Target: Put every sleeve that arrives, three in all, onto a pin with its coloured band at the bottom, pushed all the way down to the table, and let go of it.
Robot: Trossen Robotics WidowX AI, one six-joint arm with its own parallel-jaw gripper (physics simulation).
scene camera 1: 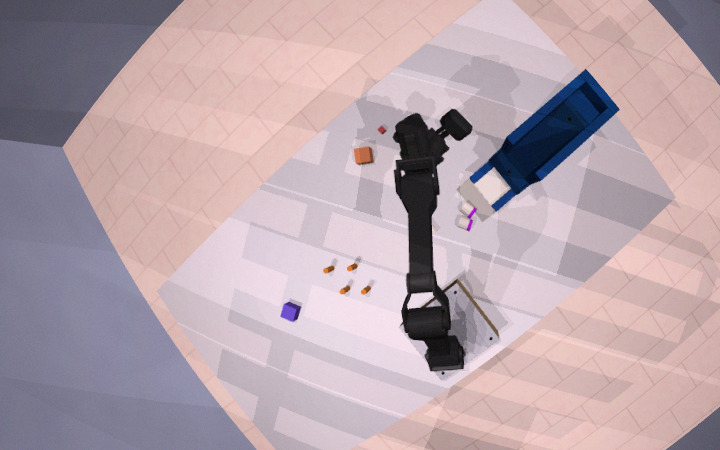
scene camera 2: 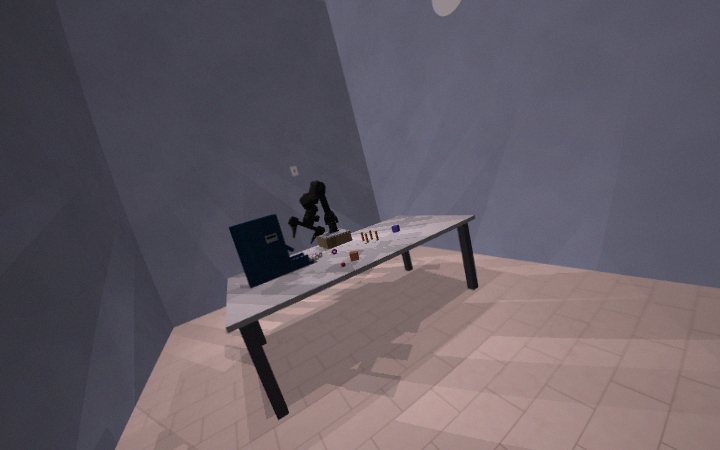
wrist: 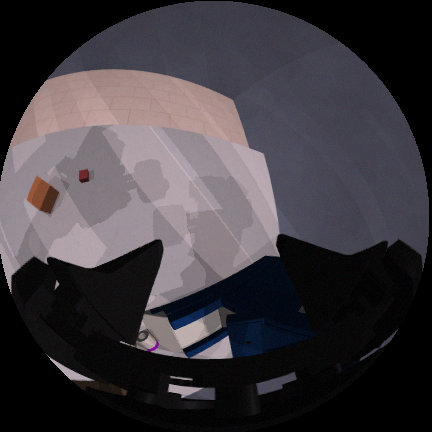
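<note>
Two white sleeves (scene camera 1: 466, 208) (scene camera 1: 463, 222) with magenta bands lie on their sides near the pale mouth of the blue chute (scene camera 1: 549, 108) (scene camera 2: 254, 254) (wrist: 270, 332). One sleeve (wrist: 149, 341) shows beside the left finger in the wrist view. A separate magenta-banded ring end (scene camera 2: 332, 251) shows in scene camera 2; a pale sliver beside the arm in scene camera 1 may belong to it. Several orange pins (scene camera 1: 345, 289) (scene camera 2: 370, 235) stand upright, with no sleeve on them. My gripper (scene camera 2: 303, 238) (wrist: 220, 243) is open and empty, raised above the table, beyond the sleeves.
An orange block (scene camera 1: 363, 155) (scene camera 2: 354, 255) (wrist: 41, 194) and a small red cube (scene camera 1: 381, 129) (scene camera 2: 343, 264) (wrist: 84, 175) lie left of the gripper. A purple cube (scene camera 1: 289, 311) (scene camera 2: 395, 228) lies beyond the pins. The arm's base stands on a wood-edged box (scene camera 1: 480, 310) (scene camera 2: 334, 241).
</note>
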